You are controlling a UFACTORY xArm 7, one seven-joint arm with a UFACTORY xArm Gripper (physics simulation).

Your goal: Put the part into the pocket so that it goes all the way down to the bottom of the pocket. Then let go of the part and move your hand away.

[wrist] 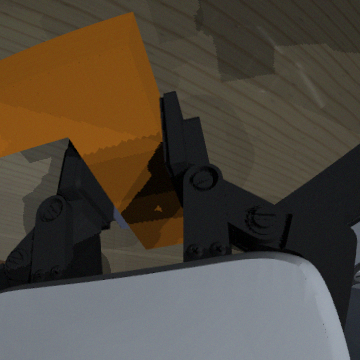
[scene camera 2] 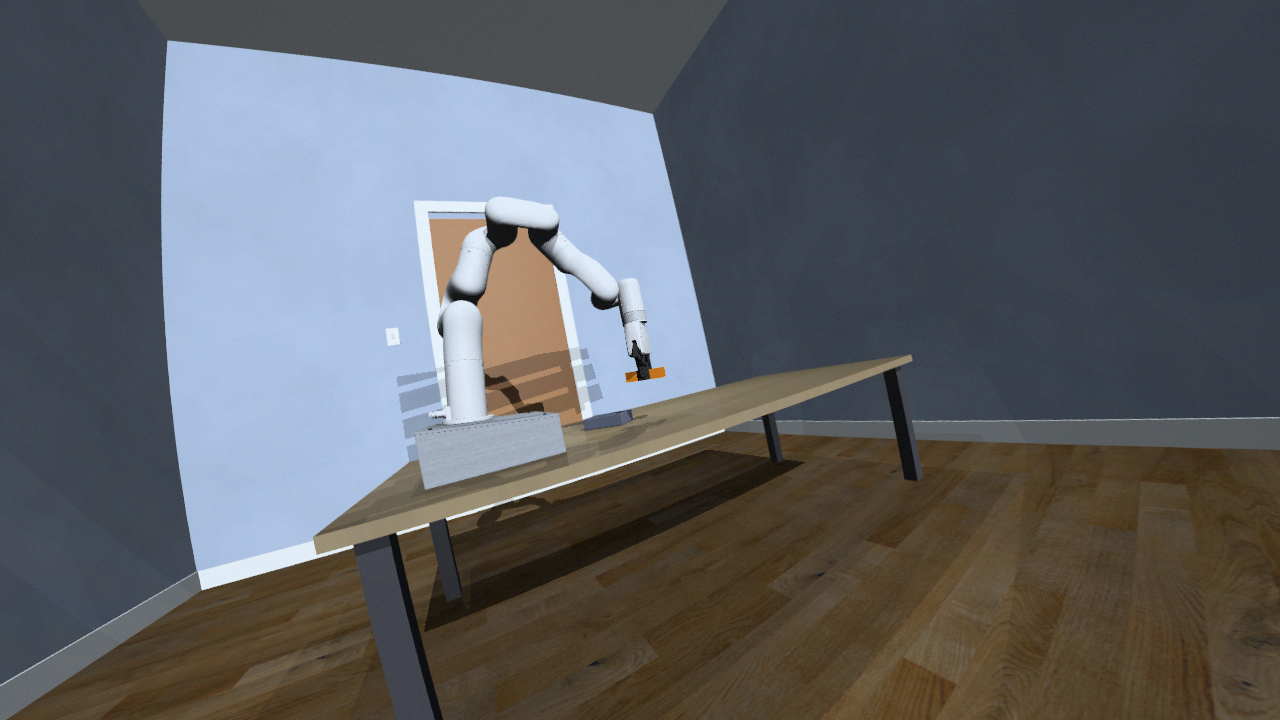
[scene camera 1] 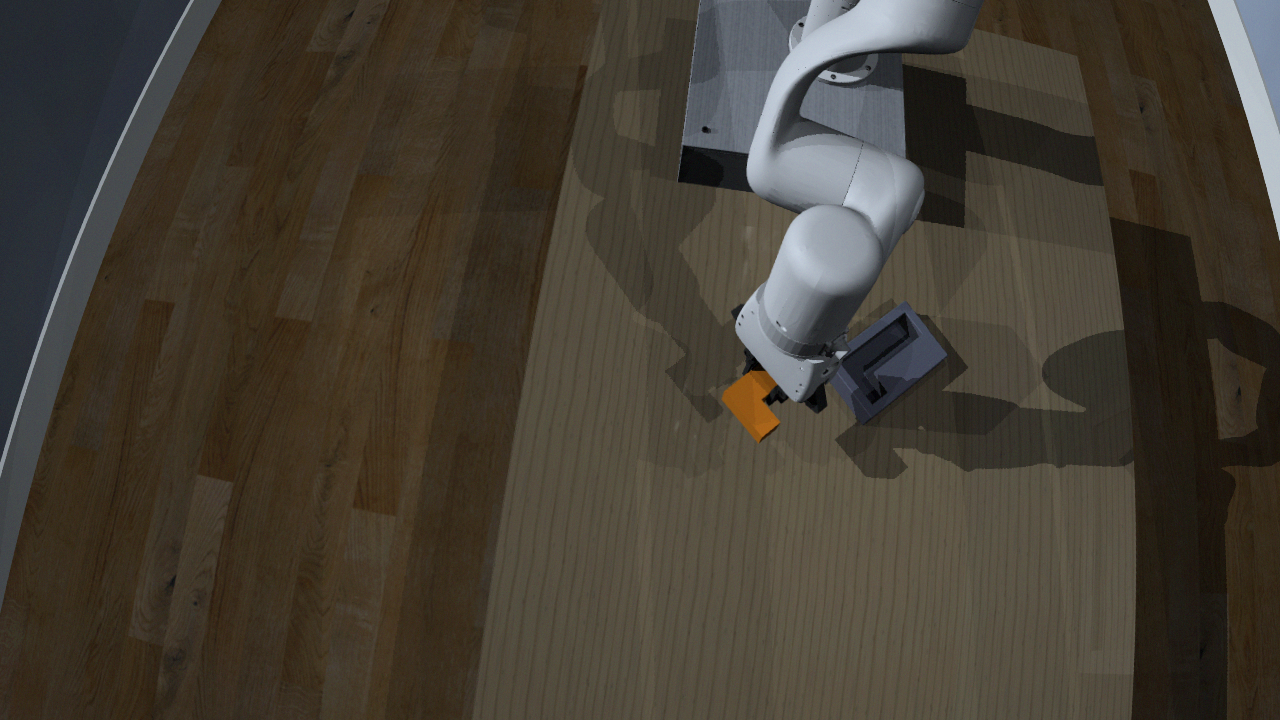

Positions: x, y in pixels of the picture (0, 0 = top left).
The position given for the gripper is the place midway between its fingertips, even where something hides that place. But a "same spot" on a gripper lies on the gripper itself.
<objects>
gripper: wrist; scene camera 2 646, 378; scene camera 1
same spot on gripper: [wrist: 216, 213] = [scene camera 1: 748, 350]
</objects>
